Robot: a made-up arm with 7 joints. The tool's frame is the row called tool.
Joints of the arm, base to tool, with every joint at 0 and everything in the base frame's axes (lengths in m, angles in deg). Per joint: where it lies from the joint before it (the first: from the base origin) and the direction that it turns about. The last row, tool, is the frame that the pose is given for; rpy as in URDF.
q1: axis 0 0 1 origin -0.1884 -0.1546 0.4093
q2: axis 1 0 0 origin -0.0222 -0.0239 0.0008
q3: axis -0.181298 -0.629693 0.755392 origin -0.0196 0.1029 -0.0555
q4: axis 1 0 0 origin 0.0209 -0.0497 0.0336
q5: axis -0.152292 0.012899 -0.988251 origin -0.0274 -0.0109 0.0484
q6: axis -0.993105 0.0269 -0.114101 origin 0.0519 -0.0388 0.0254
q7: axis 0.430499 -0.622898 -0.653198 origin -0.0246 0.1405 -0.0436
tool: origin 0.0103 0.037 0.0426 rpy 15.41 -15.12 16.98
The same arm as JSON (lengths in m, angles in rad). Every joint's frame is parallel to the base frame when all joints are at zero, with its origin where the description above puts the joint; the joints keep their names.
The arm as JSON. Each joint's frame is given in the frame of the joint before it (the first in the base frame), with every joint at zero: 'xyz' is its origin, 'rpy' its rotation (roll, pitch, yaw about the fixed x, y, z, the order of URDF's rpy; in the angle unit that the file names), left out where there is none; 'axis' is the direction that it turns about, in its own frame. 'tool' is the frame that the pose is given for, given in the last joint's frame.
{
  "units": {
    "length": "m",
    "angle": "rad"
  },
  "joints": [
    {
      "name": "q1",
      "type": "revolute",
      "origin": {
        "xyz": [
          -0.1884,
          -0.1546,
          0.4093
        ]
      },
      "axis": [
        0.0,
        0.0,
        1.0
      ]
    },
    {
      "name": "q2",
      "type": "revolute",
      "origin": {
        "xyz": [
          -0.0222,
          -0.0239,
          0.0008
        ]
      },
      "axis": [
        1.0,
        0.0,
        0.0
      ]
    },
    {
      "name": "q3",
      "type": "revolute",
      "origin": {
        "xyz": [
          -0.0196,
          0.1029,
          -0.0555
        ]
      },
      "axis": [
        -0.181298,
        -0.629693,
        0.755392
      ]
    },
    {
      "name": "q4",
      "type": "revolute",
      "origin": {
        "xyz": [
          0.0209,
          -0.0497,
          0.0336
        ]
      },
      "axis": [
        1.0,
        0.0,
        0.0
      ]
    },
    {
      "name": "q5",
      "type": "revolute",
      "origin": {
        "xyz": [
          -0.0274,
          -0.0109,
          0.0484
        ]
      },
      "axis": [
        -0.152292,
        0.012899,
        -0.988251
      ]
    },
    {
      "name": "q6",
      "type": "revolute",
      "origin": {
        "xyz": [
          0.0519,
          -0.0388,
          0.0254
        ]
      },
      "axis": [
        -0.993105,
        0.0269,
        -0.114101
      ]
    },
    {
      "name": "q7",
      "type": "revolute",
      "origin": {
        "xyz": [
          -0.0246,
          0.1405,
          -0.0436
        ]
      },
      "axis": [
        0.430499,
        -0.622898,
        -0.653198
      ]
    }
  ],
  "tool": {
    "origin": {
      "xyz": [
        0.0103,
        0.037,
        0.0426
      ],
      "rpy": [
        0.269,
        -0.2639,
        0.2964
      ]
    }
  }
}

